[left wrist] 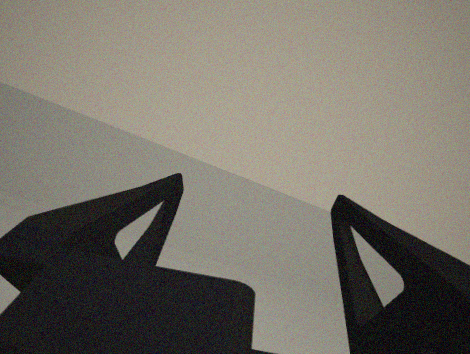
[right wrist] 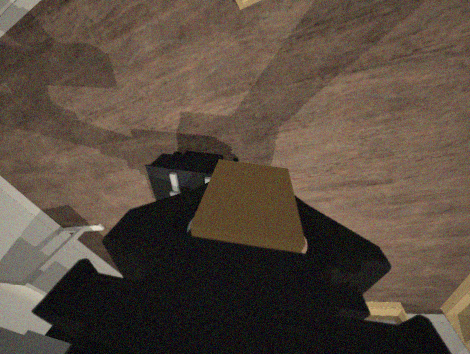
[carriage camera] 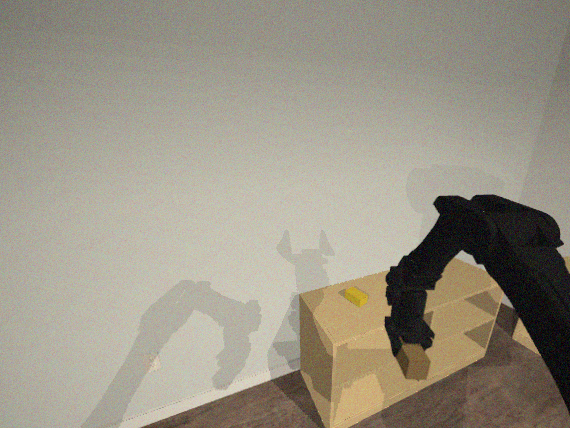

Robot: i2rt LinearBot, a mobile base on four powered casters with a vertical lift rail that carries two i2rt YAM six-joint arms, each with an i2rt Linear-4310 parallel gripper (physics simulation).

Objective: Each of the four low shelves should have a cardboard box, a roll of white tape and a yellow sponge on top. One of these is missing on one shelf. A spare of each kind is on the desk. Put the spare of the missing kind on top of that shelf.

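Frame: origin at the left arm's base, x ahead, y left, z up, level; metres.
Seen in the pictures: left gripper, between the fingertips: (left wrist: 256, 191); right gripper, between the fingertips: (right wrist: 248, 189).
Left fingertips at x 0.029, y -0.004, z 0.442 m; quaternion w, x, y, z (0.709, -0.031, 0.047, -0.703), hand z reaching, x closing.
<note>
Offsets run from my left fingertips to a thing's top centre. Level surfaces: height alone.
A low wooden shelf {0.854 m down} (carriage camera: 360, 321) stands against the wall at the lower right of the carriage view. A yellow sponge {0.919 m ahead, 0.663 m right, 0.809 m down} (carriage camera: 356, 297) lies on top near its left end. No tape roll shows on its top; my right arm hides part of it. My right gripper (carriage camera: 414, 345) (right wrist: 248, 189) points down and is shut on a brown cardboard box {0.347 m ahead, 0.620 m right, 0.538 m down} (carriage camera: 415, 364) (right wrist: 248, 205). In the carriage view the box appears in front of the shelf's open front, lower in the picture than its top. My left gripper (left wrist: 256, 191) is open and empty, with wall and ceiling behind it.
Part of another wooden piece (carriage camera: 527, 337) shows behind my right arm at the right edge. The wall (carriage camera: 200, 150) rises behind the shelf. The right wrist view shows brown floor {1.464 m down} (right wrist: 360, 130), a black boxy thing (right wrist: 162, 181) with white marks, and wooden parts (right wrist: 387, 310) at lower right.
</note>
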